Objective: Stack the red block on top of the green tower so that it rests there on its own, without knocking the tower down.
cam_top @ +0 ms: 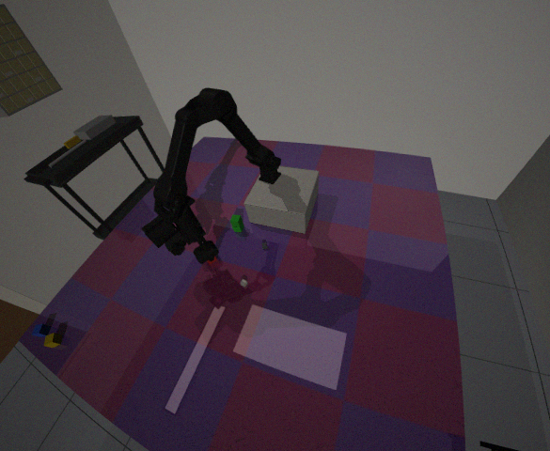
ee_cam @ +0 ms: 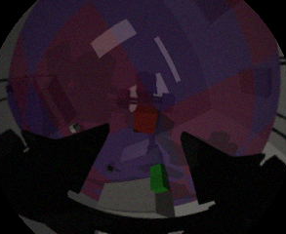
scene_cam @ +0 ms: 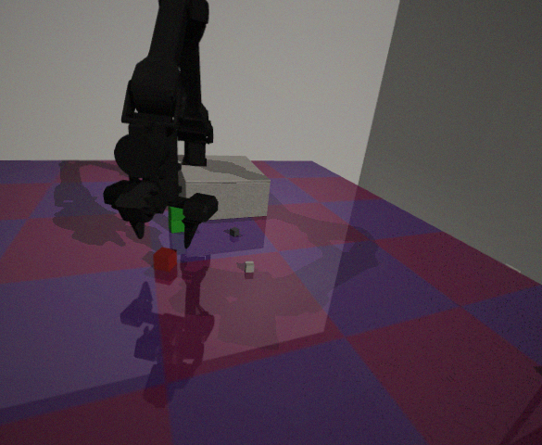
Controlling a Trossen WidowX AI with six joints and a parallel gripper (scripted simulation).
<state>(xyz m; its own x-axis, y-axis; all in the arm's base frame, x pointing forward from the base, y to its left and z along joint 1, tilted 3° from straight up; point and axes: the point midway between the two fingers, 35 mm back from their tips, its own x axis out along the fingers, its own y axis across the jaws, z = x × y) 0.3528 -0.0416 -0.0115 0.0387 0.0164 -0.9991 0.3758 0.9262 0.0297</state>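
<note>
Right now my gripper tip is 40 mm above the red block. The rest, counted from my gripper tip: small dark cube 140 mm to the left, 130 mm behind, 40 mm below; small white cube 160 mm to the left, 40 mm below, 20 mm ahead.
</note>
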